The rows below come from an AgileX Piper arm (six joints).
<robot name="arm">
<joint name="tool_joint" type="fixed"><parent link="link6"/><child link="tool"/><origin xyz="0 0 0"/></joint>
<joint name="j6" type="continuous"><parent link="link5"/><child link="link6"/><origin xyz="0 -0.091 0" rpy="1.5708 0 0"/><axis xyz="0 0 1"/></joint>
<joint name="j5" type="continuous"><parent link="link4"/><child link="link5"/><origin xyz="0 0 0" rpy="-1.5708 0 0"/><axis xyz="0 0 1"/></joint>
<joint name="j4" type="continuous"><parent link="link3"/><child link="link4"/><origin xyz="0.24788 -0.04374 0" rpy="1.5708 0 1.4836"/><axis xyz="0 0 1"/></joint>
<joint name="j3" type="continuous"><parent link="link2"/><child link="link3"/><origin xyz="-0.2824 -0.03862 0"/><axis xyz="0 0 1"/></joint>
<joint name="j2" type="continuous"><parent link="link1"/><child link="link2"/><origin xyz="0 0 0" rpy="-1.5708 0 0"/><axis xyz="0 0 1"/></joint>
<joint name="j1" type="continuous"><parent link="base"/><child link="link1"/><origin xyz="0 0 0.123"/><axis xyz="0 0 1"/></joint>
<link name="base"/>
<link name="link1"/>
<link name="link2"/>
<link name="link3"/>
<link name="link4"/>
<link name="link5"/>
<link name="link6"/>
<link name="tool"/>
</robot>
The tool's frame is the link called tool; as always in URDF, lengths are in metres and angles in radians. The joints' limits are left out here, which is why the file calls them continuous.
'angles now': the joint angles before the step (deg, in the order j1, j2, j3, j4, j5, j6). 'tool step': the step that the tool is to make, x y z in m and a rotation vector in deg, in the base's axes. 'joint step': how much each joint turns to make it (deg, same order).
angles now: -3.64 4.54 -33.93 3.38 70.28 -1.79
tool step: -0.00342 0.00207 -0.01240 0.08 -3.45 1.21
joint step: 0.00 -4.15 3.15 1.31 -2.38 -1.06
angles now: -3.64 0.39 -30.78 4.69 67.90 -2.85
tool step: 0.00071 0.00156 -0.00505 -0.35 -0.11 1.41
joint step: -0.01 -0.76 1.19 1.11 -0.43 -1.51
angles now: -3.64 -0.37 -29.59 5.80 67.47 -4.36
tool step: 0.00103 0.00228 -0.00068 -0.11 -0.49 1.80
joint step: 0.00 -0.07 0.36 1.64 -0.60 -1.74
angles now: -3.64 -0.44 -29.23 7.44 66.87 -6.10
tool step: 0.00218 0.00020 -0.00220 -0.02 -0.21 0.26
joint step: 0.00 0.00 0.73 0.29 -0.91 -0.37
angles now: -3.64 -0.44 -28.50 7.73 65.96 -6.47
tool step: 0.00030 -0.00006 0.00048 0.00 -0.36 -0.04
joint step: 0.00 0.00 0.00 -0.01 -0.36 0.00
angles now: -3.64 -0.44 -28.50 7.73 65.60 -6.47
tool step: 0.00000 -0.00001 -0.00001 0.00 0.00 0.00
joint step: 0.01 0.00 0.00 -0.01 0.00 0.01
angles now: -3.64 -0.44 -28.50 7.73 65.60 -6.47
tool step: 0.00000 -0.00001 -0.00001 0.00 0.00 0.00
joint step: 0.01 0.00 0.00 -0.01 0.00 0.01
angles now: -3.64 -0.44 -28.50 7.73 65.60 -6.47
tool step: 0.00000 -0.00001 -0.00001 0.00 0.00 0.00
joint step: 0.01 0.00 0.00 -0.01 0.00 0.01
